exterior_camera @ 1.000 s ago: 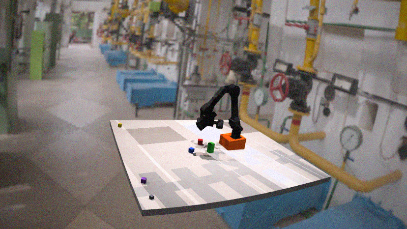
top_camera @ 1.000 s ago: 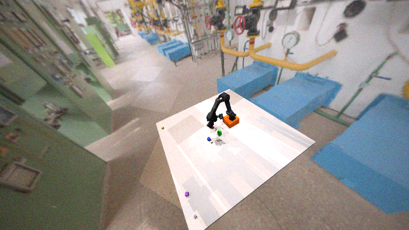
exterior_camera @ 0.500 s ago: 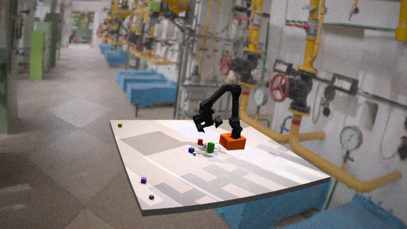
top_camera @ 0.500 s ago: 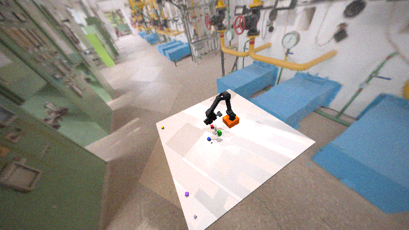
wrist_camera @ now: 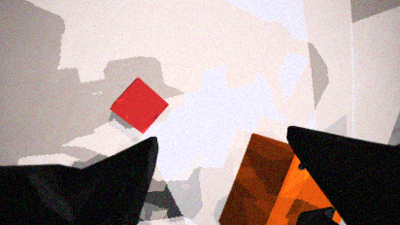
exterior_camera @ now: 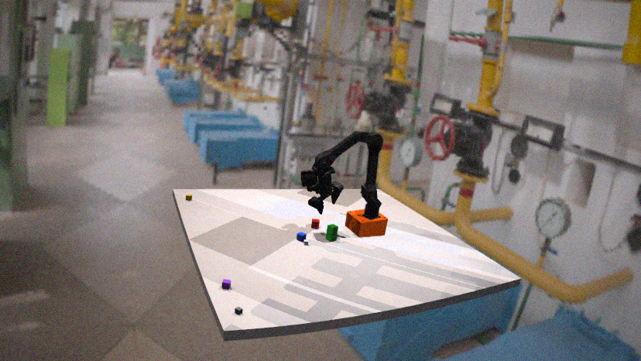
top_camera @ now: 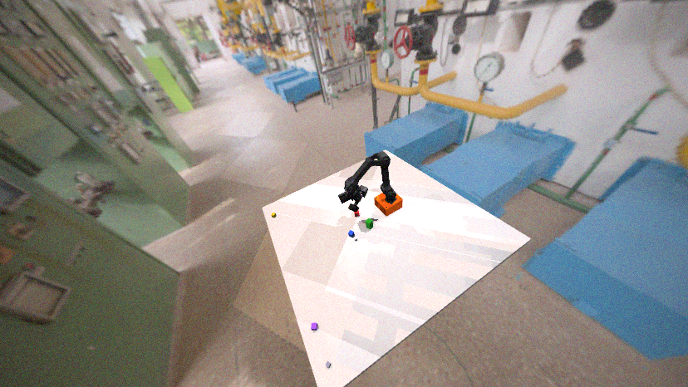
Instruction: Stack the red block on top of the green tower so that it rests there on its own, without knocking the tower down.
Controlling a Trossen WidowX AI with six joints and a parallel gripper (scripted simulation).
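The red block is 70 mm below my gripper tip, 50 mm ahead of it and 10 mm to the right of it. Also, from my gripper tip: blue block (200 mm ahead, 100 mm to the left, 70 mm below); purple block (670 mm ahead, 370 mm to the left, 80 mm below); yellow block (510 mm ahead, 490 mm to the right, 70 mm below).
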